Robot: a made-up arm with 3 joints.
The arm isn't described. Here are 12 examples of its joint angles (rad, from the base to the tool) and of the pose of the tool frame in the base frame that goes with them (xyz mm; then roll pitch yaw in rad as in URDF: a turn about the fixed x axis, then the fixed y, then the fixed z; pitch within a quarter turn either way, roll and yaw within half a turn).
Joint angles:
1: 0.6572 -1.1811 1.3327
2: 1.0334 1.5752 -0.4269
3: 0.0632 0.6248 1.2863
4: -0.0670 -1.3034 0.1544
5: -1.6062 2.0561 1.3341
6: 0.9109 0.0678 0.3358
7: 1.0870 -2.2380 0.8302
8: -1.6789 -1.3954 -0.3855
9: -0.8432 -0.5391 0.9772
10: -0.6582 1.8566 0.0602
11: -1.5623 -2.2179 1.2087
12: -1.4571 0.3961 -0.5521
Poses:
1: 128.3 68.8 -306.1 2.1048 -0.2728 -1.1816
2: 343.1 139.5 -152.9 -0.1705 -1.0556 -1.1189
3: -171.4 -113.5 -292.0 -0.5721 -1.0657 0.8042
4: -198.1 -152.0 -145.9 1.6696 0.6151 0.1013
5: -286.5 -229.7 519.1 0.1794 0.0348 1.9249
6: 204.2 -17.1 -204.7 0.7526 -0.9302 -0.5125
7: 305.8 -16.4 -212.7 2.6950 -0.1809 -0.1638
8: -309.7 -271.0 465.3 -2.1179 0.5506 2.5465
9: -482.0 -90.6 174.0 0.5595 0.3434 -0.5079
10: -443.5 -5.6 55.9 -1.3071 0.3287 0.3274
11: -304.4 -71.7 549.5 -0.2713 0.4397 -2.5350
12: -240.5 -48.0 387.2 -2.4643 0.9261 -2.2385
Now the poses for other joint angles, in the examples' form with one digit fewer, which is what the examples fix.
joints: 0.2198 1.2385 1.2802
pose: -81 -143 -279 -1.359 -0.638 1.398
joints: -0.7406 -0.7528 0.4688
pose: -400 -131 152 0.708 0.846 -0.442
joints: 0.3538 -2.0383 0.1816
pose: -4 -123 -292 2.398 0.194 0.347
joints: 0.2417 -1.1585 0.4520
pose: -100 -91 -219 1.519 0.161 -0.259
